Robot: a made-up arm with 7 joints.
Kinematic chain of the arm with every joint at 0, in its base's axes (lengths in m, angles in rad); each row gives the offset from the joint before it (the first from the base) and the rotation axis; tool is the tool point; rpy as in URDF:
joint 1: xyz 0 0 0 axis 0.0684 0.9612 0.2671
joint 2: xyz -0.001 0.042 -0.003 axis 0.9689 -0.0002 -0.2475
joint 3: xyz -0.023 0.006 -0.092 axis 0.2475 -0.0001 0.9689
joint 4: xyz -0.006 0 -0.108 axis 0.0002 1 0
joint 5: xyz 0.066 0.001 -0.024 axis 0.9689 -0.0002 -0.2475
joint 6: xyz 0.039 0 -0.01 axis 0.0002 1 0
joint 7: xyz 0.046 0 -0.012 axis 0.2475 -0.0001 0.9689
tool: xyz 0 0 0 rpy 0 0.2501 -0.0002
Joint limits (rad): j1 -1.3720..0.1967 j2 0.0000..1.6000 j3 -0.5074..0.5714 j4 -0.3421..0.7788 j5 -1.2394..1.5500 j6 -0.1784..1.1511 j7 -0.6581..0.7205
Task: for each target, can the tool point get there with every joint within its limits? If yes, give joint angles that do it. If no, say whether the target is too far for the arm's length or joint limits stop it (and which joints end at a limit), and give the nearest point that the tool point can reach.
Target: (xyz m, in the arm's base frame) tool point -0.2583 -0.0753 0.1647
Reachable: no: joint limits stop it (at a limit: joint 1, joint 2, joint 3, joint 4, joint 5) | nearest point 0.0057 0.1828 0.1843 | short by 0.370 m
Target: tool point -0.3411 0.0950 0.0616
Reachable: no: joint limits stop it (at a limit: joint 1, joint 2, joint 3, joint 4, joint 5, joint 6) | nearest point 0.0007 0.1906 0.1732 | short by 0.372 m
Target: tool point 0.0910 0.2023 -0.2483
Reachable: yes | joints -0.0270 0.6924 -0.0107 0.2172 -0.5290 1.0472 0.5190
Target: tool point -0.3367 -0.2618 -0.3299
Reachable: no: too far | nearest point -0.0743 -0.0284 -0.3123 | short by 0.352 m
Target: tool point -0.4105 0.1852 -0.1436
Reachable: no: too far | nearest point -0.0842 0.1988 -0.2854 | short by 0.356 m
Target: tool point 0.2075 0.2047 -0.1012
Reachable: yes | joints -0.3493 1.0629 -0.1088 -0.0077 0.4098 0.1593 0.0653
